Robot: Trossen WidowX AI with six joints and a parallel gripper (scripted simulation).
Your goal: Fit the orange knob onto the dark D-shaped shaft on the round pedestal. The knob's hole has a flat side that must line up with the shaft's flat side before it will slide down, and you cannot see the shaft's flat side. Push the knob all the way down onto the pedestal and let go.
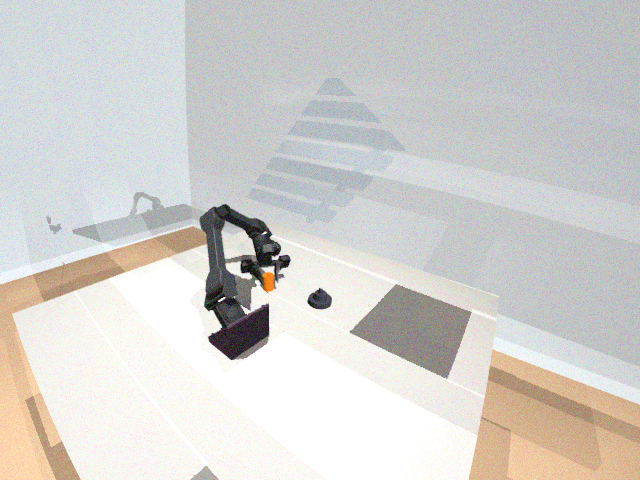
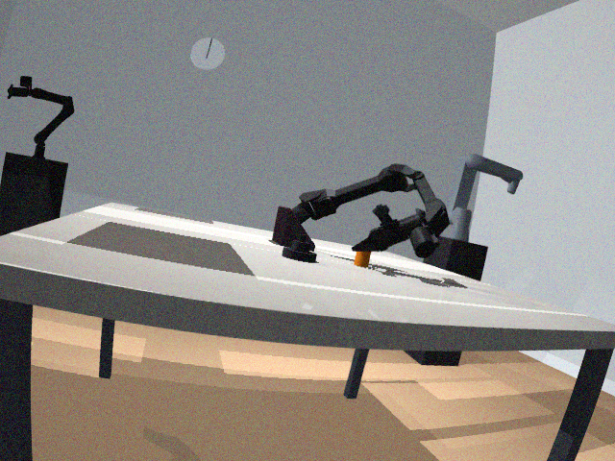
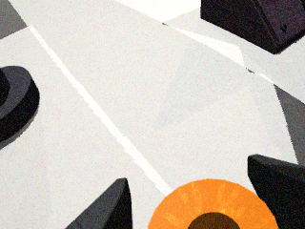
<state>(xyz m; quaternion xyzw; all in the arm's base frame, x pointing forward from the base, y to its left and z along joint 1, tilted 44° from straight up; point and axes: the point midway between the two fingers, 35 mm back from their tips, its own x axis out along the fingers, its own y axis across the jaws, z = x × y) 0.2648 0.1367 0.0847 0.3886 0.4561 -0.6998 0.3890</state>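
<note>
My gripper tip is now 1 cm short of the orange knob, 3 cm to the right of it and 1 cm above it. The rest, counted from my gripper tip: round dark pedestal (9 cm ahead, 17 cm to the right, 1 cm below).
</note>
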